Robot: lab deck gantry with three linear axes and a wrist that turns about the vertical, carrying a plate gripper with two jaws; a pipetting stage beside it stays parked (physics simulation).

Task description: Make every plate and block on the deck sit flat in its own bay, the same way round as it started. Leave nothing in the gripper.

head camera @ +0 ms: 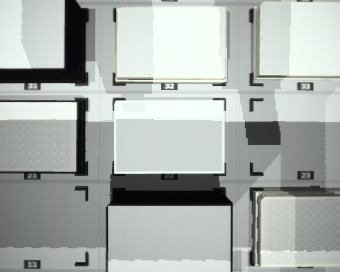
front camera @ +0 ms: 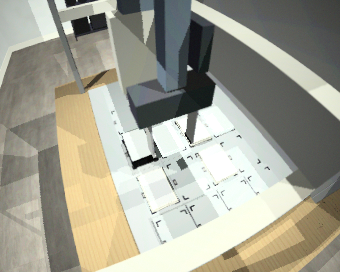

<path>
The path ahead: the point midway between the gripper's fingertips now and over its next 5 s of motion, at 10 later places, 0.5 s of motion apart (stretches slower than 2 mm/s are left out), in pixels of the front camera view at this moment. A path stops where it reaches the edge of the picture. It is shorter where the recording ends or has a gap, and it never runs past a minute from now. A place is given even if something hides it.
My gripper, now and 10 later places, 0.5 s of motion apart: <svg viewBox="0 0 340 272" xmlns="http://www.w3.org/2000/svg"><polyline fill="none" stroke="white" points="171,145 160,127 149,106 161,101 190,92 192,96 207,132 236,175 236,182 192,204 159,218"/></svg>
</path>
